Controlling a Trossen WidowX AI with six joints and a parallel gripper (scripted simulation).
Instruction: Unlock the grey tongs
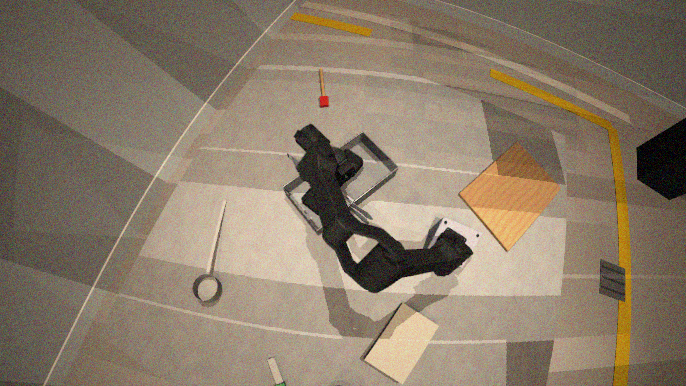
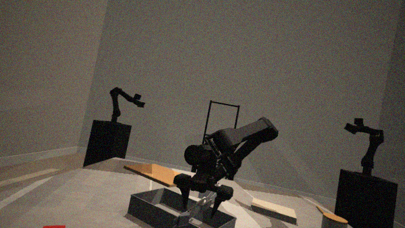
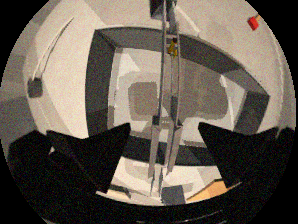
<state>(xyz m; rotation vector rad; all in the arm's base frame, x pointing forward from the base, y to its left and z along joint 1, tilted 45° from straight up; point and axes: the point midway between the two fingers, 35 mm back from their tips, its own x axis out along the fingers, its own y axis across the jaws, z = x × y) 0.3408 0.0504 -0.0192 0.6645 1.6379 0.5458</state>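
My gripper tip is now 5 cm to the left of the roasting tin and 2 cm above it. Round my gripper tip: wooden board 51 cm behind, 33 cm to the right, 4 cm below; pale slab 37 cm behind, 26 cm to the left, 3 cm below.
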